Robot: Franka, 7 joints.
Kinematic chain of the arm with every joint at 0, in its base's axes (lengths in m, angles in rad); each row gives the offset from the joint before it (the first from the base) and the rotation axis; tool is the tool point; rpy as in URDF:
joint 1: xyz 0 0 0.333 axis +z
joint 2: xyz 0 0 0 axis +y
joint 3: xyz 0 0 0.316 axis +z
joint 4: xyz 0.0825 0 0 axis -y
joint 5: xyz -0.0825 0 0.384 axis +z
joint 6: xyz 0 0 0 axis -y
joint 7: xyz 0.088 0 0 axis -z
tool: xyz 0 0 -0.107 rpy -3.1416 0 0
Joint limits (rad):
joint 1: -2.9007..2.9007
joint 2: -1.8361..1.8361
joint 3: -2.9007..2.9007
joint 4: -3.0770..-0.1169
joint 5: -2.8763..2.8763
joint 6: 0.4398..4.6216
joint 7: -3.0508..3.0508
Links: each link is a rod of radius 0.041 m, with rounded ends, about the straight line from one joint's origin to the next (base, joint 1, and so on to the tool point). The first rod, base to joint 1, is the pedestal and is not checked.
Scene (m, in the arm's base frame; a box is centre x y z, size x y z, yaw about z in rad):
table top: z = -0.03
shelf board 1: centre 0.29 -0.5 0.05 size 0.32 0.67 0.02 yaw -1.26
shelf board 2: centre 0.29 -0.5 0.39 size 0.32 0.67 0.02 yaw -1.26
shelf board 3: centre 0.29 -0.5 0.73 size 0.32 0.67 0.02 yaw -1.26
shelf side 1: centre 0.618 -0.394 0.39 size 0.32 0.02 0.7 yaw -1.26
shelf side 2: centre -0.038 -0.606 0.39 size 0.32 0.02 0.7 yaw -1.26
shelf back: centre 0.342 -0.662 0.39 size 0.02 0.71 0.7 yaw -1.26
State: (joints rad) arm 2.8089 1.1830 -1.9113 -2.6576 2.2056 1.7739 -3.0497
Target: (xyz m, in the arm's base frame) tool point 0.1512 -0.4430 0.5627
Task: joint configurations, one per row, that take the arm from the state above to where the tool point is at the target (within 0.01 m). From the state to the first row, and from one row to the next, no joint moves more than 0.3 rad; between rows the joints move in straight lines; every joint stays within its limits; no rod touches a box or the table.
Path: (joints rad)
1: 2.5561 1.0329 -2.1092 -2.6046 2.2332 1.8270 -3.0497
2: 2.3033 0.8828 -2.3071 -2.5515 2.2609 1.8802 -3.0497
3: 2.0505 0.7326 -2.5049 -2.4985 2.2885 1.9333 -3.0497
4: 1.7977 0.5825 -2.7028 -2.4454 2.3162 1.9865 -3.0497
5: 1.5449 0.4324 -2.9007 -2.3924 2.3438 2.0396 -3.0497

